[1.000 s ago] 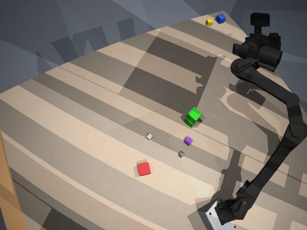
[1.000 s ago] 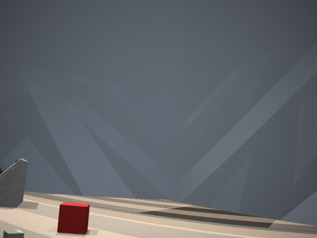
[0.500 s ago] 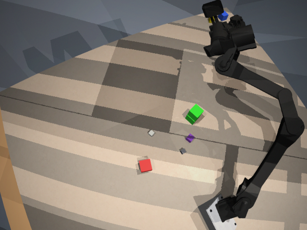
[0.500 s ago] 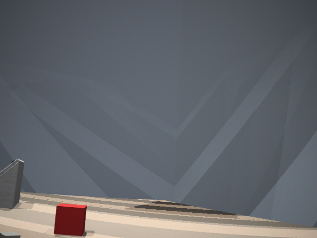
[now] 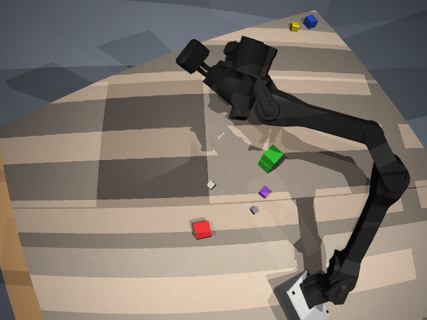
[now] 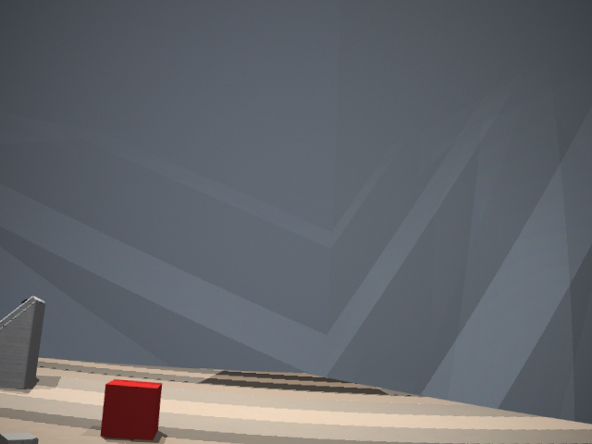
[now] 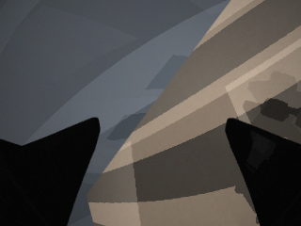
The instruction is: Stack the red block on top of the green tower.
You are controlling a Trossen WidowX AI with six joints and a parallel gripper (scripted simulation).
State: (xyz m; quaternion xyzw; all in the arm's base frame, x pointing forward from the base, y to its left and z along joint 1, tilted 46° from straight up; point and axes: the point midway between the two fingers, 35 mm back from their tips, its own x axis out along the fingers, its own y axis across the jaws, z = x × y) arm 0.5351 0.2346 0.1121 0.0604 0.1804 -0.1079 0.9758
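Now: gripper tip 35 cm past the red block, 11 cm to the right of it and 19 cm above it. From my gripper tip the other things lie so: yellow block 25 cm ahead, 45 cm to the right, 20 cm below; blue block 26 cm ahead, 53 cm to the right, 19 cm below; small grey cube 34 cm behind, 4 cm to the right, 20 cm below.
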